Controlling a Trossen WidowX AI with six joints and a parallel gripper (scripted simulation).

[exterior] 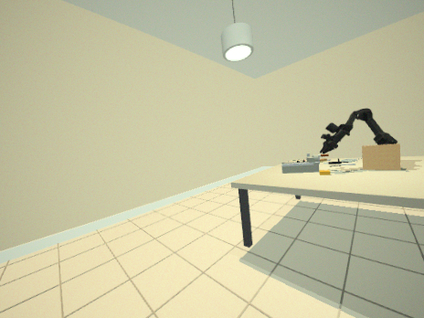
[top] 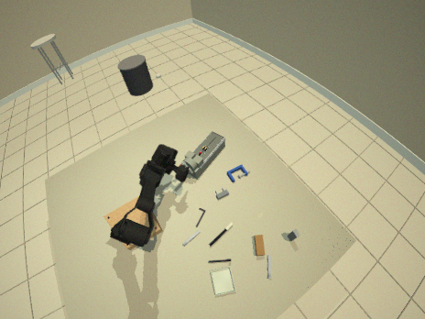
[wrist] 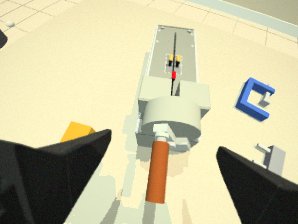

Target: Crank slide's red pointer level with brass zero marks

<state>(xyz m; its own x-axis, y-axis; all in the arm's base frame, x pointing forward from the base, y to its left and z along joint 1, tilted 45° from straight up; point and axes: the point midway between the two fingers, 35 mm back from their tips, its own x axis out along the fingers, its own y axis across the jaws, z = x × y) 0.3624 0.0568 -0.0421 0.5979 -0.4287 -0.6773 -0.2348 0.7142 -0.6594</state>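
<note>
Now: gripper tip 20 mm past the brown crank handle and 20 mm above it. From my gripper tip the other things lie so: red pointer 120 mm ahead, 50 mm below, 20 mm to the left; grey clamp 190 mm to the right, 130 mm below, 80 mm ahead; orange block 140 mm to the left, 120 mm below, 20 mm behind.
</note>
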